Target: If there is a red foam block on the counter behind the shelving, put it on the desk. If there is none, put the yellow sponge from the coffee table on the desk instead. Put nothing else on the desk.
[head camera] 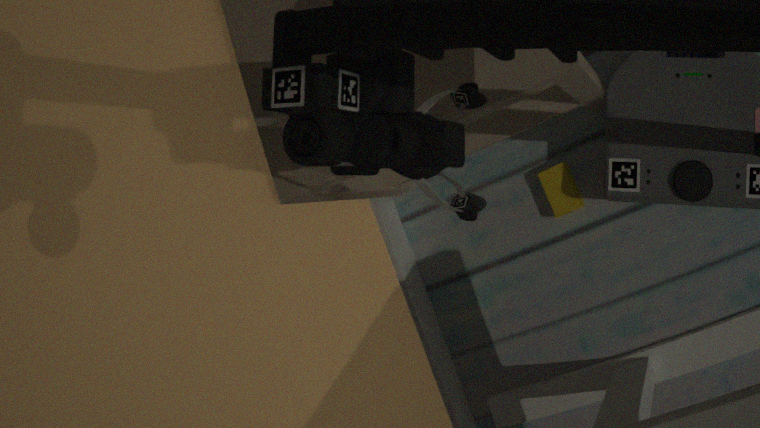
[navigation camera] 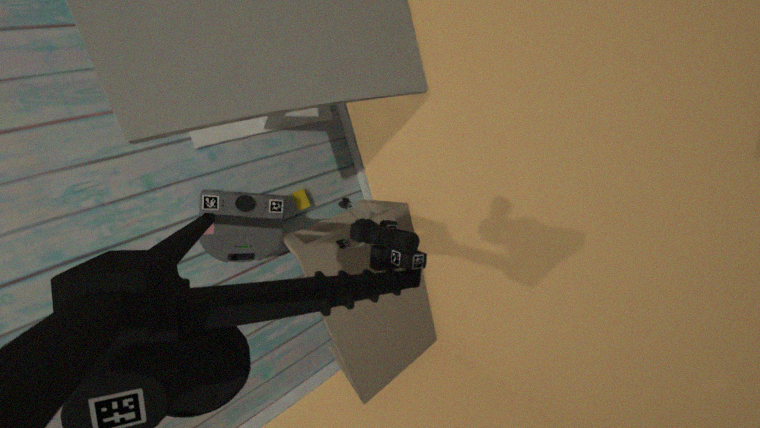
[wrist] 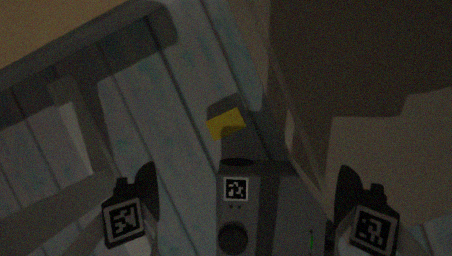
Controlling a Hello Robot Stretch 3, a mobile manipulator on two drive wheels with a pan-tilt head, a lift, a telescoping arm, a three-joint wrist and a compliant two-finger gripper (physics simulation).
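Where they show: gripper, fingertip midpoint: (head camera: 475, 152) (navigation camera: 341, 222) (wrist: 244, 183); robot's base at its link origin: (head camera: 690, 178) (navigation camera: 244, 202) (wrist: 236, 210).
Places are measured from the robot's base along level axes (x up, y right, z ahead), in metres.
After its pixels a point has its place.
Note:
A yellow sponge-like block (head camera: 561, 191) @(z 0.038, x 0.045, y 0.273 m) (navigation camera: 302, 199) @(z 0.037, x 0.045, y 0.279 m) (wrist: 226, 125) @(z 0.032, x 0.046, y 0.274 m) lies on the plank floor, close beside the corner of my wheeled base (head camera: 654, 101) @(z -0.138, x 0.160, y 0.074 m) (navigation camera: 239, 239) @(z -0.157, x 0.159, y -0.016 m) (wrist: 300, 210) @(z -0.158, x 0.160, y 0.082 m). My gripper (head camera: 467, 152) @(z -0.022, x 0.565, y 0.287 m) (navigation camera: 344, 223) @(z -0.022, x 0.565, y 0.287 m) (wrist: 244, 183) @(z -0.022, x 0.565, y 0.287 m) is open, its two fingertips wide apart with nothing between them. In the head and navigation views it hangs above the edge of a grey-brown piece of furniture (head camera: 289, 186) @(z 0.035, x 0.451, y 0.656 m) (navigation camera: 382, 334) @(z -0.591, x 0.450, y 0.599 m) (wrist: 395, 160) @(z -0.193, x 0.450, y 0.280 m), to one side of the yellow block. No red foam block shows. I cannot tell which furniture is the desk.
A large grey tabletop (navigation camera: 255, 58) @(z 0.341, x 0.720, y -0.013 m) fills the upper left of the navigation view. Its pale leg frame (head camera: 627, 380) @(z 0.390, x 0.152, y 0.093 m) (navigation camera: 228, 131) stands on the floor. A tan wall (head camera: 159, 319) @(z 0.204, x 0.765, y 0.643 m) (navigation camera: 611, 106) @(z 0.305, x 1.165, y 0.597 m) runs alongside both pieces of furniture, with a baseboard at its foot. The arm casts shadows on the wall.

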